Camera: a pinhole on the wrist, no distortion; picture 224 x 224 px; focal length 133.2 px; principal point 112.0 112.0 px. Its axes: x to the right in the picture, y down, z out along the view. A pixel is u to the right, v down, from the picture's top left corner.
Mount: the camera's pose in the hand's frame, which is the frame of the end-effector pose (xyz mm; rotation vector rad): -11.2 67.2 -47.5 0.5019 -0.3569 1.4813
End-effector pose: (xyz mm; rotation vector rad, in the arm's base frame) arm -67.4 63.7 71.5 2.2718 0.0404 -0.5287
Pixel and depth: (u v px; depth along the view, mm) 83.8 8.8 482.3
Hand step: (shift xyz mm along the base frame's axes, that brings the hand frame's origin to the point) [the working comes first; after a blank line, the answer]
In the camera's frame: -102.1 -373.7 482.3

204.9 -52.5 -508.9
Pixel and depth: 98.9 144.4 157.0
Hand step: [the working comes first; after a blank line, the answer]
In the camera's frame: -15.4 38.2 157.0

-69.6 -33.6 -53.7
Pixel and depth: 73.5 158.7 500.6
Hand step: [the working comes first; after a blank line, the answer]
In the camera's frame: -144.7 175.5 500.6

-319.5 12.2 -352.1
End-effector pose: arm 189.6 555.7 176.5 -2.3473 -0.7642 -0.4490
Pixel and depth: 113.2 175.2 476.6
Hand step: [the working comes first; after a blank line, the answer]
In the camera's frame: 4.3 226.1 476.6

-216.7 279.0 -302.2
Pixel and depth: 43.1 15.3 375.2
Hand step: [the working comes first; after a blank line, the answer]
In the camera's frame: -194.1 -272.4 375.2

44.6 396.7 162.7
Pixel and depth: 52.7 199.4 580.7
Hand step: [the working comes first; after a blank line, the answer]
In the camera's frame: -258.5 381.0 580.7

-518.7 366.4 -231.2
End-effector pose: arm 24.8 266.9 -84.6 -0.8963 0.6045 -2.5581
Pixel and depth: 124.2 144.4 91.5
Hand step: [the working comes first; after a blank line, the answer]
In the camera's frame: 8.4 22.3 91.5

48.0 -20.5 -0.3
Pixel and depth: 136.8 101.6 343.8
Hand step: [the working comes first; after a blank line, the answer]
In the camera's frame: 64.0 -26.8 343.8

134.1 -46.3 246.8
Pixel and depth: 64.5 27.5 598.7
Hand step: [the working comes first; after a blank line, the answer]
In the camera's frame: -213.5 -379.8 598.7

-172.6 97.6 636.5
